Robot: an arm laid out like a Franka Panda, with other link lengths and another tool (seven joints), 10 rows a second.
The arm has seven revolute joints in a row. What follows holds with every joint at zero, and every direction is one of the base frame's. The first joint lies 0.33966 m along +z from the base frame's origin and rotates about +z. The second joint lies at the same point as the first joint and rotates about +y. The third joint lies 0.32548 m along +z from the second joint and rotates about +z. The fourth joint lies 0.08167 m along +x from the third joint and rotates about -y. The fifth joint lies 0.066 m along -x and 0.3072 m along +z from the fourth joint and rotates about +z. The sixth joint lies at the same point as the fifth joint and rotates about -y. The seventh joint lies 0.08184 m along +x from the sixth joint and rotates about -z. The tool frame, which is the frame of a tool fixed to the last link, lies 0.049 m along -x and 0.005 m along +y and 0.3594 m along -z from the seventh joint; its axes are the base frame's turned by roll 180, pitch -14.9 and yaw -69.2 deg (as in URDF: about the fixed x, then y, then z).
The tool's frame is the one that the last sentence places.
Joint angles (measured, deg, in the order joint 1, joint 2, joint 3, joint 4, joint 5, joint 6, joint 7), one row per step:
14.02 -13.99 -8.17 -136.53 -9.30 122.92 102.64
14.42 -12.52 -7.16 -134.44 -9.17 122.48 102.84
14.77 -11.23 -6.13 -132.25 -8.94 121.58 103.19
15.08 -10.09 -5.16 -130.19 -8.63 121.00 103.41
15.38 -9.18 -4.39 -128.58 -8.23 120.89 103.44
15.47 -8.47 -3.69 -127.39 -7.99 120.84 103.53
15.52 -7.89 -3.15 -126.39 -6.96 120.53 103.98
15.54 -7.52 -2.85 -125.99 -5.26 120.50 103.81
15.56 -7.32 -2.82 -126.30 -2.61 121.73 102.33
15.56 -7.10 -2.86 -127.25 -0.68 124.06 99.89
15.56 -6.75 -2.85 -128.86 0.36 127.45 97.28
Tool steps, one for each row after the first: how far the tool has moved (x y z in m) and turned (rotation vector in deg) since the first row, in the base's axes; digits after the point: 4 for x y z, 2 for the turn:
0.0099 0.0096 0.0036 -0.31 -0.28 1.00
0.0180 0.0197 0.0082 -0.53 -0.39 1.74
0.0269 0.0306 0.0133 -0.53 -0.79 2.52
0.0352 0.0413 0.0178 -0.30 -1.37 3.32
0.0413 0.0493 0.0208 -0.16 -1.80 3.87
0.0445 0.0589 0.0231 0.64 -1.82 3.46
0.0444 0.0693 0.0236 2.03 -1.54 3.10
0.0456 0.0830 0.0234 4.40 -1.71 3.39
0.0487 0.0930 0.0206 6.17 -2.44 4.89
0.0530 0.0990 0.0138 7.13 -3.62 7.01

